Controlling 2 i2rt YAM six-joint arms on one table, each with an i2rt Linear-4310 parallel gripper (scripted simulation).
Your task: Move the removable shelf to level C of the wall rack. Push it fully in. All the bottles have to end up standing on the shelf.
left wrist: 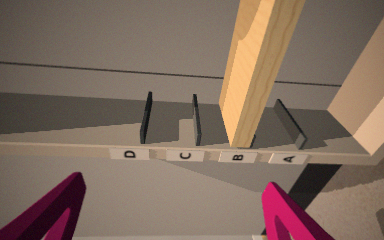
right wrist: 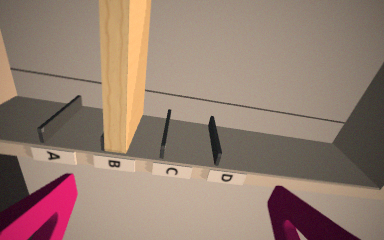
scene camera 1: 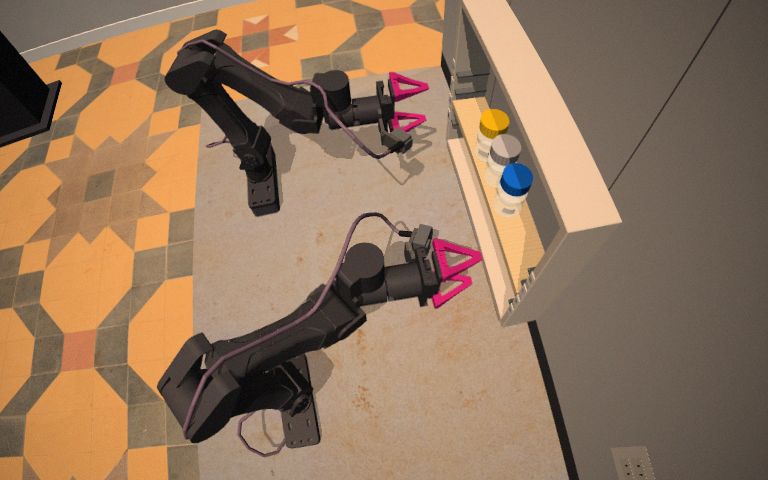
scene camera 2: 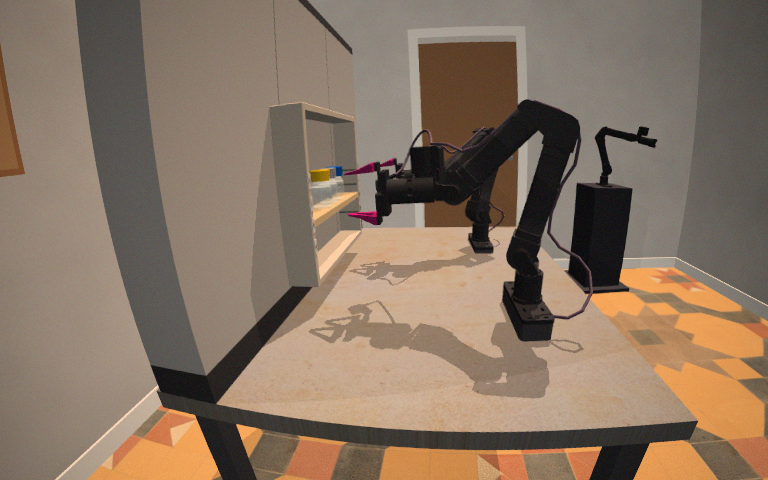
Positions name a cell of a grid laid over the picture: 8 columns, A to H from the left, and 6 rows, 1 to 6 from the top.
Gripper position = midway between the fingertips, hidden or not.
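Scene camera 1 shows a wooden shelf (scene camera 1: F4), a wall rack (scene camera 1: G3), a blue-capped bottle (scene camera 1: F3), a grey-capped bottle (scene camera 1: F2) and a yellow-capped bottle (scene camera 1: F2), together with my left gripper (scene camera 1: E2) and my right gripper (scene camera 1: E4). The yellow-capped bottle is also visible in scene camera 2 (scene camera 2: D3), and my left gripper is visible in scene camera 2 (scene camera 2: D3) as well. My left gripper appears in the left wrist view (left wrist: D5); the blue-capped bottle is out of frame in the left wrist view. My right gripper appears in the right wrist view (right wrist: D5); the blue-capped bottle is out of frame in the right wrist view.
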